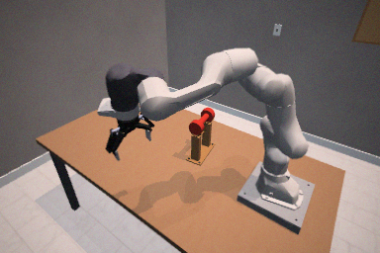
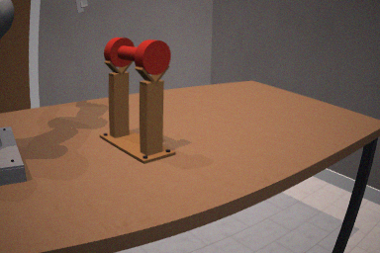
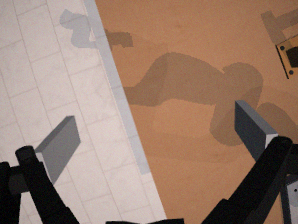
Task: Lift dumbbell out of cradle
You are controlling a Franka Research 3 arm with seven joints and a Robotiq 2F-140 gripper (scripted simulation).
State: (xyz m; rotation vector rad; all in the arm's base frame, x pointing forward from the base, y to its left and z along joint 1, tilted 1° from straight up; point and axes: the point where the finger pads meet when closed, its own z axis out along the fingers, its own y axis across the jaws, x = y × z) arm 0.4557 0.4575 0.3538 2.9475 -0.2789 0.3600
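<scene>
Now: the red dumbbell 510 mm to the right of my hand and 150 mm below it. From my hand the other things lie so: cradle (510 mm to the right, 290 mm below).
</scene>
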